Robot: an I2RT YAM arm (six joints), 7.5 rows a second.
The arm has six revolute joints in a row. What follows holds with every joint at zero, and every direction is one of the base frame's. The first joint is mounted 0.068 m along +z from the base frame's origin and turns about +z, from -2.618 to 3.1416 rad. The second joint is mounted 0.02 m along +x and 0.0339 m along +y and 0.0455 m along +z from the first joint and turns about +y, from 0 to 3.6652 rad. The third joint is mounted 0.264 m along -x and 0.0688 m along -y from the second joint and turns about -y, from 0 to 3.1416 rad. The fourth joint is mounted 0.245 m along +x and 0.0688 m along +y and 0.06 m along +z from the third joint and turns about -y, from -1.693 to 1.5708 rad. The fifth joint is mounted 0.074 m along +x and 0.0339 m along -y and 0.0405 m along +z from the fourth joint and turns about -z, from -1.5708 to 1.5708 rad. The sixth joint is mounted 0.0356 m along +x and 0.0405 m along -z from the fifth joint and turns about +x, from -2.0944 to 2.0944 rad. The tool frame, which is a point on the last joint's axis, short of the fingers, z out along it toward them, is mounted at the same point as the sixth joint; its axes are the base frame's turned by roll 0, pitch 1.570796 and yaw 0 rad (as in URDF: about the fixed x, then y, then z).
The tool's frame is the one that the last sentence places.
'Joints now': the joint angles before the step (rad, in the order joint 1, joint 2, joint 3, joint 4, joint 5, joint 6). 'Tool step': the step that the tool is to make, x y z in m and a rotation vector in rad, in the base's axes. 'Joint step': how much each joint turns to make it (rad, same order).
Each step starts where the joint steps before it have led.
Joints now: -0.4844 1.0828 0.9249 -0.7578 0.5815 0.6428
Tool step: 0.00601 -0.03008 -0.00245 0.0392 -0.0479 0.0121
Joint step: -0.1197 0.0675 0.0184 0.1070 -0.1286 -0.0750
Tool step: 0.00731 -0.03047 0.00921 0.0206 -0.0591 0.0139
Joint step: -0.0952 0.0829 0.0765 0.0599 -0.1122 -0.0492
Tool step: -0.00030 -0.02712 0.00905 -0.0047 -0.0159 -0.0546
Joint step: -0.0781 0.0690 0.0784 0.0096 -0.0216 -0.0124
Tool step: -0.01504 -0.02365 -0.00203 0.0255 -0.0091 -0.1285
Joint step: -0.0953 0.0400 0.0292 -0.0153 0.0060 0.0427
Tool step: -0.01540 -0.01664 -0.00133 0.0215 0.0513 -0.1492
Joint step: -0.0690 0.0398 0.0414 -0.0659 0.0736 0.0447
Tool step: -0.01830 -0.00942 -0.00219 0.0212 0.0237 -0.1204
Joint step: -0.0659 0.0108 0.0108 -0.0477 0.0399 0.0414
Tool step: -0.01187 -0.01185 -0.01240 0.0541 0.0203 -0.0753
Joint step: -0.0553 0.0413 0.0016 -0.0275 0.0032 0.0245
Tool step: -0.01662 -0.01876 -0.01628 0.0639 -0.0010 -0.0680
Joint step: -0.0812 0.0614 0.0045 -0.0017 -0.0322 0.0047
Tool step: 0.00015 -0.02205 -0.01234 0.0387 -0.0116 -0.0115
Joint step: -0.0309 0.0918 0.0474 0.0154 -0.0322 -0.0046
